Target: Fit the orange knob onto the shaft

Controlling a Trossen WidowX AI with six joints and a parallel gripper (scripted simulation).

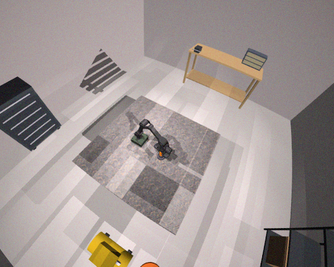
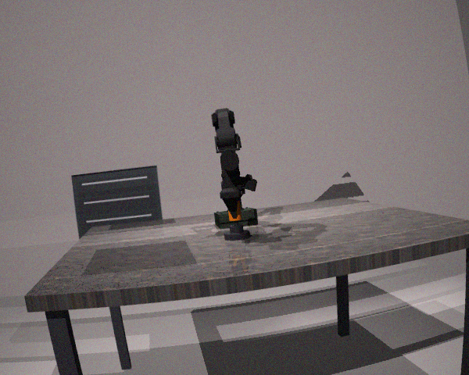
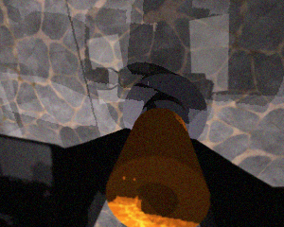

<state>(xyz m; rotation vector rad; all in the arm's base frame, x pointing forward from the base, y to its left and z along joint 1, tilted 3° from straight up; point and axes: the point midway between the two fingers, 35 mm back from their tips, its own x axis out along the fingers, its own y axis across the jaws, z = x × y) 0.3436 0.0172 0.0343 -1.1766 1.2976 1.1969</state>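
The orange knob is 20 mm above my gripper tip. Also, from my gripper tip: round dark pedestal 40 mm below.
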